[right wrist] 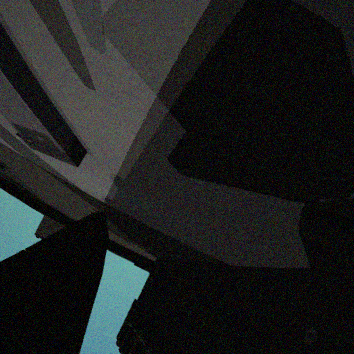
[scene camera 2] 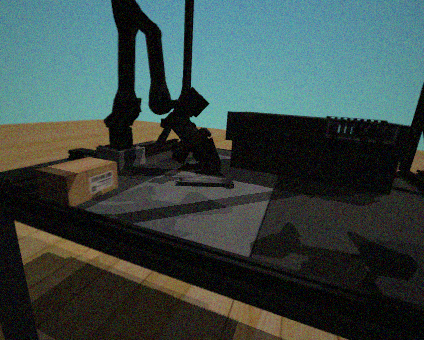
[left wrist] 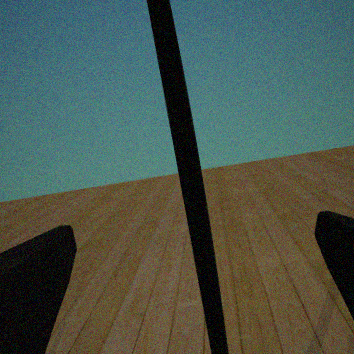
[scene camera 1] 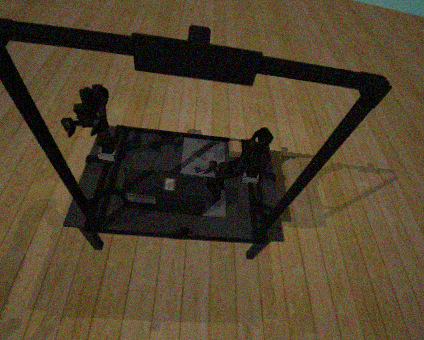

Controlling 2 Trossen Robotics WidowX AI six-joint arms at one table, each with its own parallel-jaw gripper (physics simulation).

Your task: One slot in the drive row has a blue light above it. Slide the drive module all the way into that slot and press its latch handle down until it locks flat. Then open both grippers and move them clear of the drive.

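Places are measured from the left arm's base along level axes (x right, y ahead, z up), in centimetres.
Where they show: left gripper, fingertip midpoint: (left wrist: 197, 233) (scene camera 1: 79, 136); right gripper, fingertip midpoint: (right wrist: 205, 222) (scene camera 2: 220, 167); left arm's base, link origin: (scene camera 1: 108, 149); right arm's base, link origin: (scene camera 2: 121, 146) (scene camera 1: 251, 173).
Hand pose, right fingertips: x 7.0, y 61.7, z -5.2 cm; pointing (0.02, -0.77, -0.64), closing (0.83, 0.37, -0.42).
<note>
Each offset is from my right fingertips to the top centre of the thing. "spot": to the spot under its first point. Level surfaces: height alone.
The drive module {dz -0.9, dx -10.5, dy -0.8 cm} (scene camera 2: 204, 183) is a thin flat dark bar lying on the light grey mat {dz -1.8 cm} (scene camera 2: 210, 233) (scene camera 1: 195, 150), outside the chassis. One end of it shows in the right wrist view (right wrist: 38, 141). The black drive chassis {dz +15.5, dx +17.8, dy -20.7 cm} (scene camera 2: 291, 148) (scene camera 1: 184, 195) stands beside the mat, and pale blue light shows at its slot row (scene camera 2: 343, 129) (scene camera 1: 140, 199). My right gripper (scene camera 2: 207, 163) (scene camera 1: 203, 168) (right wrist: 205, 222) is open and hangs low just above and behind the module, holding nothing. My left gripper (scene camera 1: 69, 126) (left wrist: 197, 233) is open and empty, raised high off the table's far left corner.
A cardboard box {dz +4.0, dx -29.5, dy +18.4 cm} (scene camera 2: 79, 179) (scene camera 1: 235, 147) with a label sits at the table edge near the right arm's base. A black overhead frame (scene camera 1: 339, 135) spans the table; one of its posts {spot: dz +48.1, dx +38.2, dy -53.0 cm} (left wrist: 182, 158) stands in front of the left gripper.
</note>
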